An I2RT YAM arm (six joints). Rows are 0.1 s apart.
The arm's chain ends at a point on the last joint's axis. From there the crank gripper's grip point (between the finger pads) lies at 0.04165 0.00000 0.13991 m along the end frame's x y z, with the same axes.
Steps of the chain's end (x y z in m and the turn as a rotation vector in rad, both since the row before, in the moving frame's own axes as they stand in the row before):
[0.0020 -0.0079 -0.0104 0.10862 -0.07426 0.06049]
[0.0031 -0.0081 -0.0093 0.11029 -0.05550 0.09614]
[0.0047 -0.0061 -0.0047 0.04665 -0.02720 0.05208]
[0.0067 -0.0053 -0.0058 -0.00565 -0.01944 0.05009]
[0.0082 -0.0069 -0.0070 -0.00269 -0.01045 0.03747]
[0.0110 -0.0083 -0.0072 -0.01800 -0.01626 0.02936]
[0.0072 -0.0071 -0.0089 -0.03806 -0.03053 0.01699]
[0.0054 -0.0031 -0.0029 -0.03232 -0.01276 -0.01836]
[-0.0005 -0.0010 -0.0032 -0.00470 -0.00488 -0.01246]
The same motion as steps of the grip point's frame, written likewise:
[-0.0081 -0.0210 -0.0084 0.10862 -0.07426 0.06049]
[-0.0041 -0.0200 -0.0078 0.11029 -0.05550 0.09614]
[0.0010 -0.0106 -0.0037 0.04665 -0.02720 0.05208]
[0.0039 -0.0025 -0.0050 -0.00565 -0.01944 0.05009]
[0.0067 -0.0050 -0.0066 -0.00269 -0.01045 0.03747]
[0.0087 -0.0046 -0.0066 -0.01800 -0.01626 0.02936]
[0.0029 -0.0011 -0.0078 -0.03806 -0.03053 0.01699]
[0.0036 0.0007 -0.0024 -0.03232 -0.01276 -0.01836]
[-0.0012 -0.0009 -0.0030 -0.00470 -0.00488 -0.01246]

